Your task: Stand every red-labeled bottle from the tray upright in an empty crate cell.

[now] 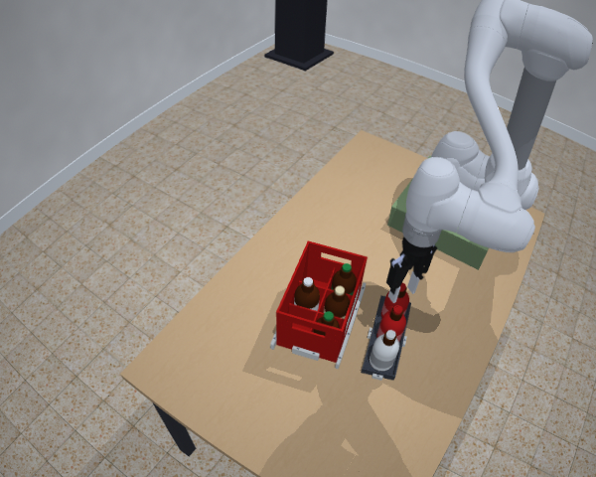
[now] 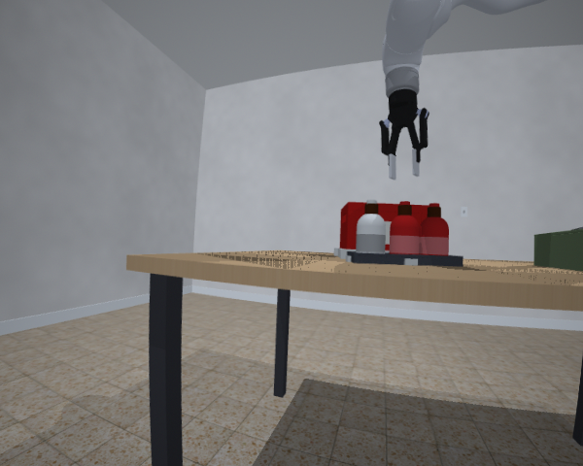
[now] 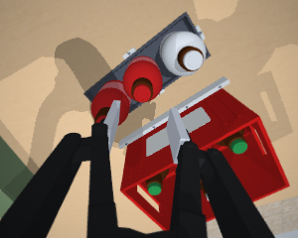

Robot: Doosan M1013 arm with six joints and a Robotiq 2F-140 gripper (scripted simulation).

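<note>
Now: the grey-labeled bottle 170 mm below my hand, 80 mm ahead of it and 30 mm to the left of it. The rest, counted from my hand: red crate: 210 mm to the right, 170 mm below, 60 mm ahead.
</note>
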